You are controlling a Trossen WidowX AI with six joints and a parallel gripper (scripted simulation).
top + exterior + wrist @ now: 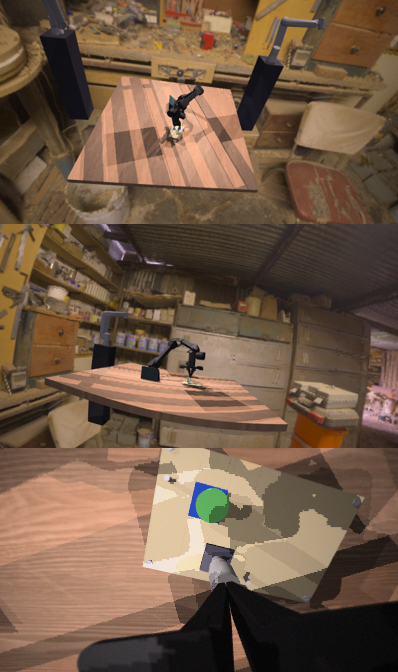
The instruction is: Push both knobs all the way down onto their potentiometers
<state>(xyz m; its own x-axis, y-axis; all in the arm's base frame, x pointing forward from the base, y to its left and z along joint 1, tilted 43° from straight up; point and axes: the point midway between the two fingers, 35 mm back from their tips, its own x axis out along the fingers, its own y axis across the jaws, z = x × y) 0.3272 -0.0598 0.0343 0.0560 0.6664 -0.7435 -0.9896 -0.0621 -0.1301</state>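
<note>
Now: the grey knob 10 mm below my gripper tip. Round my gripper tip: potentiometer with knob (30 mm below); then green knob (10 mm behind, 50 mm to the left, 20 mm below).
</note>
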